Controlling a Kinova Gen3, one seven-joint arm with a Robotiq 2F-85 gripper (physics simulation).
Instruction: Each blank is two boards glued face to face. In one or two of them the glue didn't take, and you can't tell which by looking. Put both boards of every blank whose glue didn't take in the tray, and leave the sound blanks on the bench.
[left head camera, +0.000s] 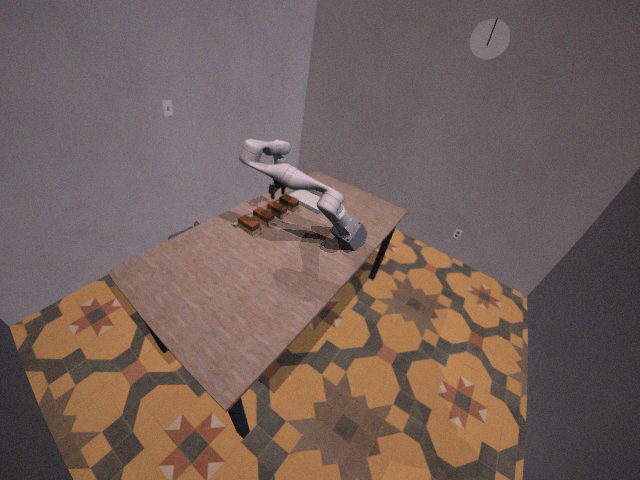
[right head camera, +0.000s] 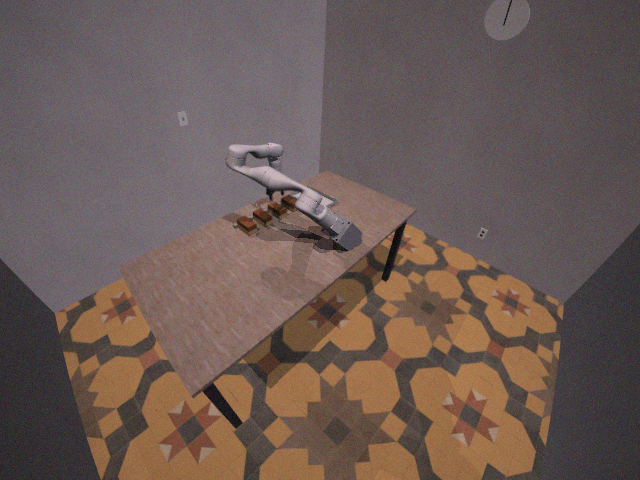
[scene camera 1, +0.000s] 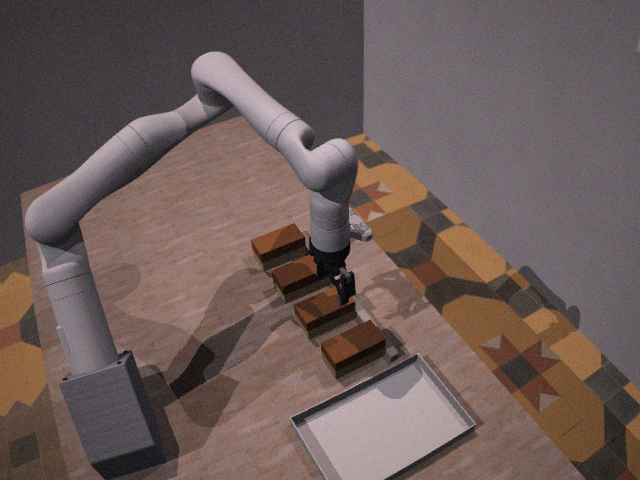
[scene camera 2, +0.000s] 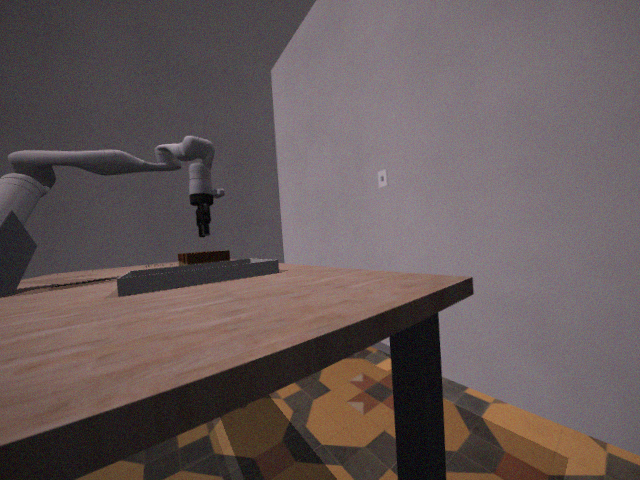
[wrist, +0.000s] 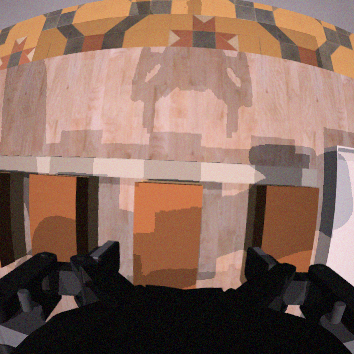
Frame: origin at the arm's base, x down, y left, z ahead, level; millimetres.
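Seen in the pictures: gripper, fingertip midpoint: (left head camera: 277, 196) (right head camera: 277, 197) (scene camera 1: 332, 289) (scene camera 2: 204, 236) (wrist: 182, 259); arm's base at its link origin: (left head camera: 345, 226) (right head camera: 335, 226) (scene camera 1: 96, 365).
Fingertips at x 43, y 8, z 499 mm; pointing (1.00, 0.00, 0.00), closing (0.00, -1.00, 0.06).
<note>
Offsets run from my fingertips to a thing's top centre. Level surfaces: height alone.
Four two-board blanks stand in a row, reddish-brown on top and duller below: the farthest from the tray {dx +55, dy +253, dz -25 mm} (scene camera 1: 278, 243) (left head camera: 248, 223), the second {dx +55, dy +133, dz -17 mm} (scene camera 1: 295, 277) (wrist: 53, 205), the third {dx +55, dy +15, dz -13 mm} (scene camera 1: 319, 311) (wrist: 167, 240) and the one nearest the tray {dx +55, dy -104, dz -4 mm} (scene camera 1: 353, 346) (wrist: 292, 220). Each looks stacked and flush; no glue line can be judged. The white tray {dx +85, dy -284, dz -34 mm} (scene camera 1: 382, 434) (scene camera 2: 206, 275) (wrist: 345, 250) is empty beside the nearest blank. My gripper (wrist: 182, 259) (scene camera 1: 333, 289) (scene camera 2: 204, 235) is open, pointing down above the third blank, its fingers apart to either side and not touching it.
A low pale strip (wrist: 120, 169) runs along the blanks' ends on the side away from the arm base (scene camera 1: 111, 413). The bench {dx +115 mm} (scene camera 1: 196, 289) (scene camera 2: 310, 304) has its edge a short way beyond that strip. Neighbouring blanks stand close on both sides of the third.
</note>
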